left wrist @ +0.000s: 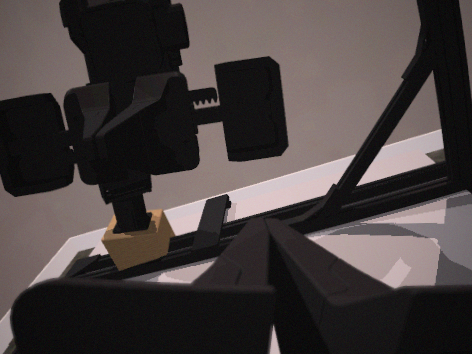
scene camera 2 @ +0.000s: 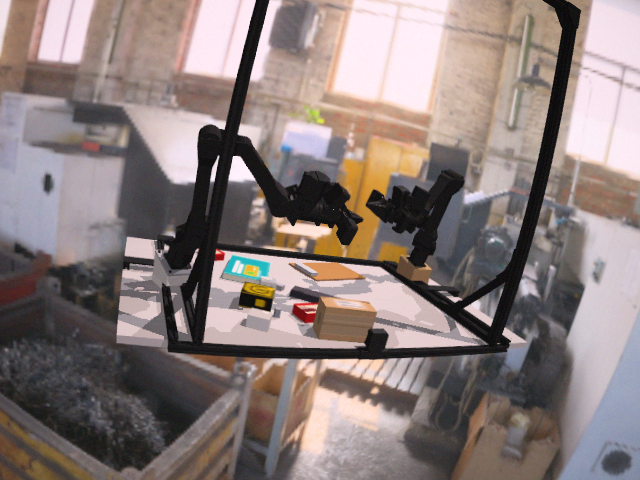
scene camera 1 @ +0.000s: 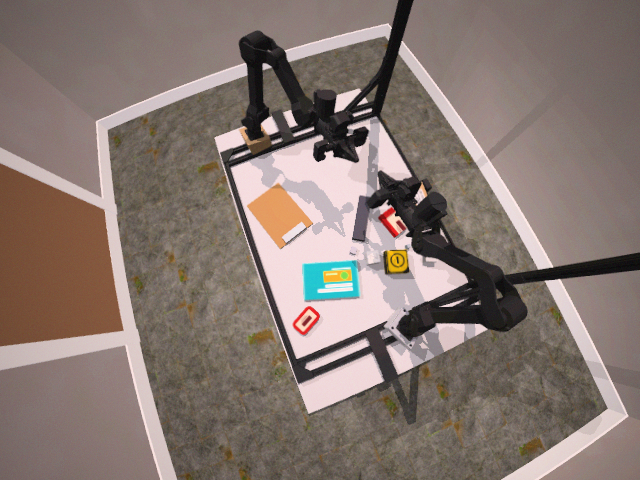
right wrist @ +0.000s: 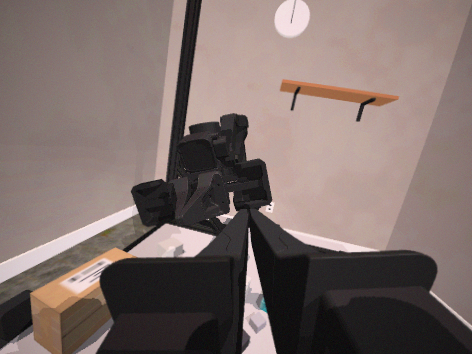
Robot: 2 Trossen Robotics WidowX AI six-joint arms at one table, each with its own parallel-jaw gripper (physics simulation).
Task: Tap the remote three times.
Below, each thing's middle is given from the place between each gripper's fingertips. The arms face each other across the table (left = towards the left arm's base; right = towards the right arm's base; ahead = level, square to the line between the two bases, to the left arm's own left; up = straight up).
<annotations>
I see the clipboard (scene camera 1: 277, 212) 30 cm ahead of my left hand, 18 cm to the right of it and 26 cm below it.
Right now the clipboard is 300 mm below my right hand, 250 mm ahead of it and 130 mm to the right of it.
</annotations>
